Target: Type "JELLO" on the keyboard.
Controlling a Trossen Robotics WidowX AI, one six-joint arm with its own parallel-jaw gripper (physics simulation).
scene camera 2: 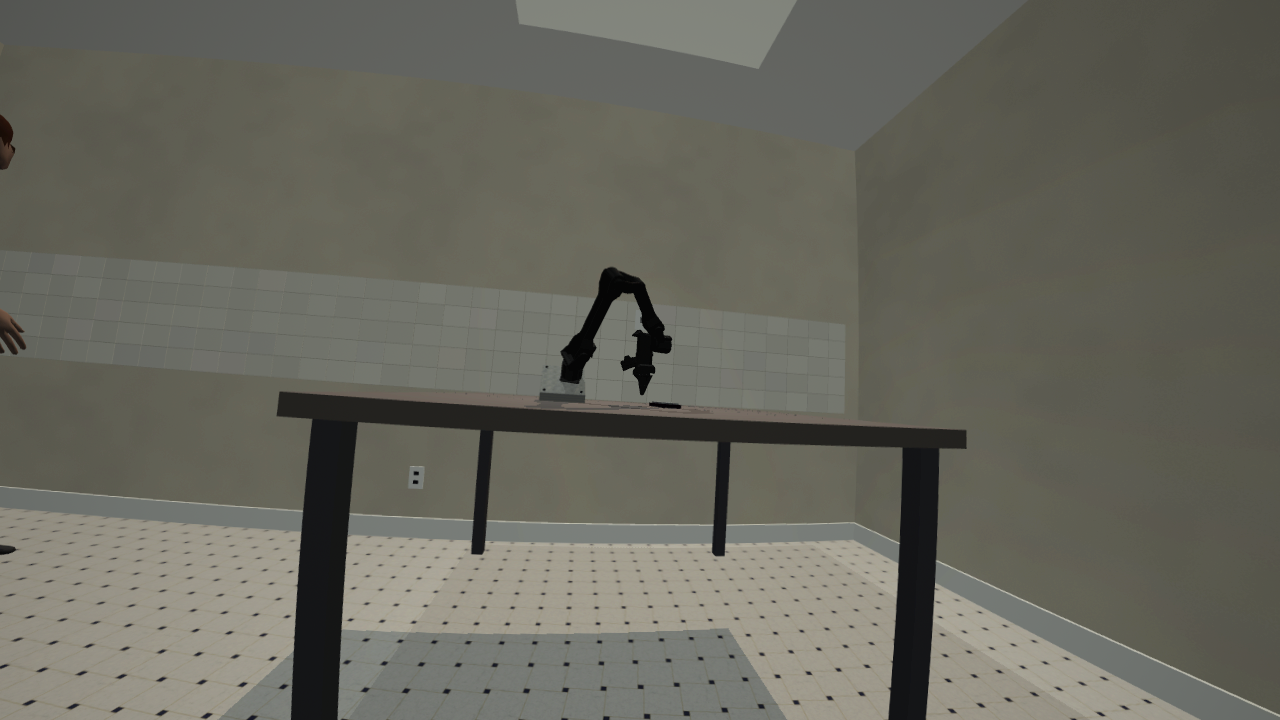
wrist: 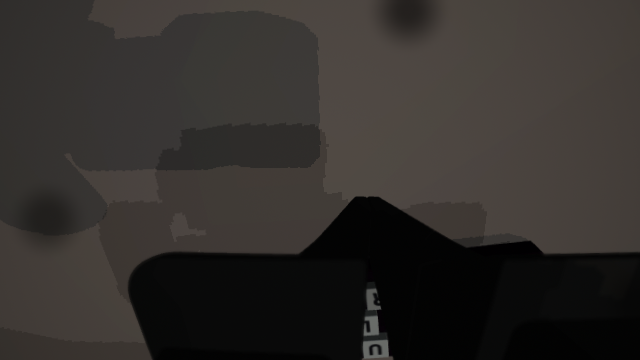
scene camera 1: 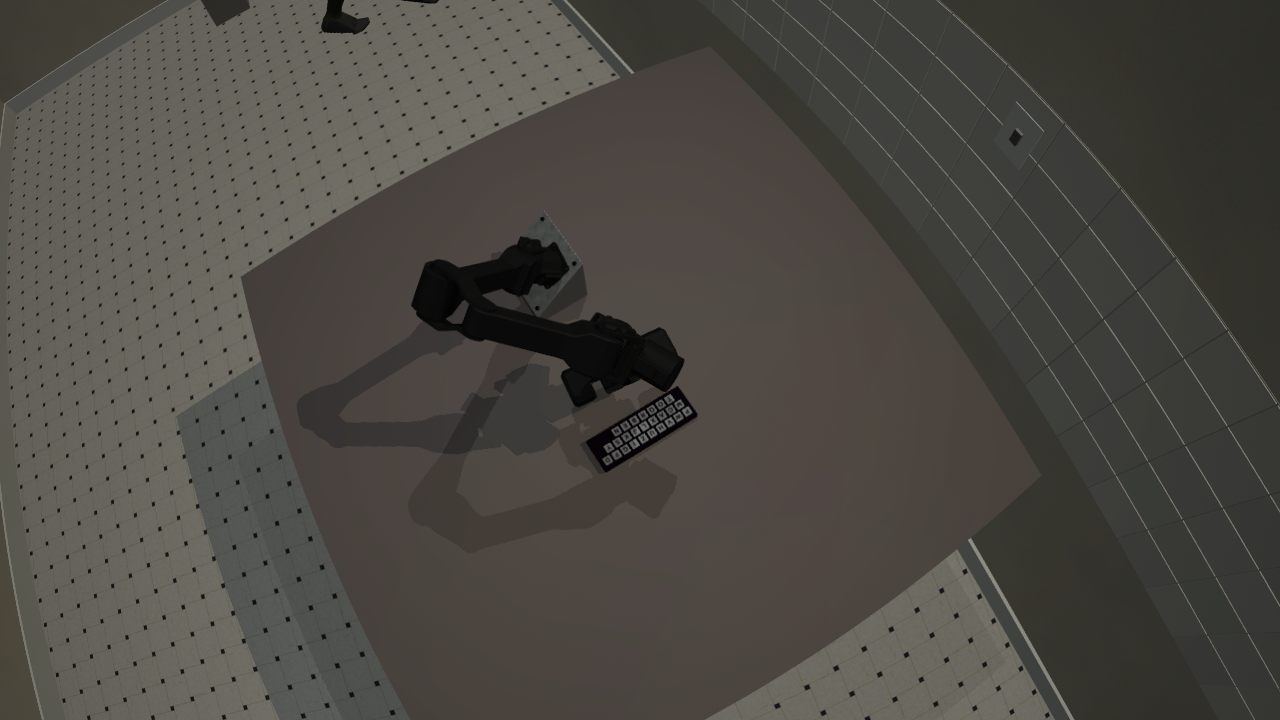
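Observation:
A black keyboard with rows of light keys lies on the table. In the wrist view, a few of its keys show through the narrow gap behind the fingertips, with letters like R and U turned over; the rest is hidden by the fingers. My gripper is shut and empty and points down. Its tips are above the table, beside the keyboard on the side towards the arm's base. In scene camera 1 the tips are hidden under the arm.
The arm's base stands on a grey plate on the brown table. The arm's shadows fall across the table and near the keyboard. Part of a person shows beyond the table.

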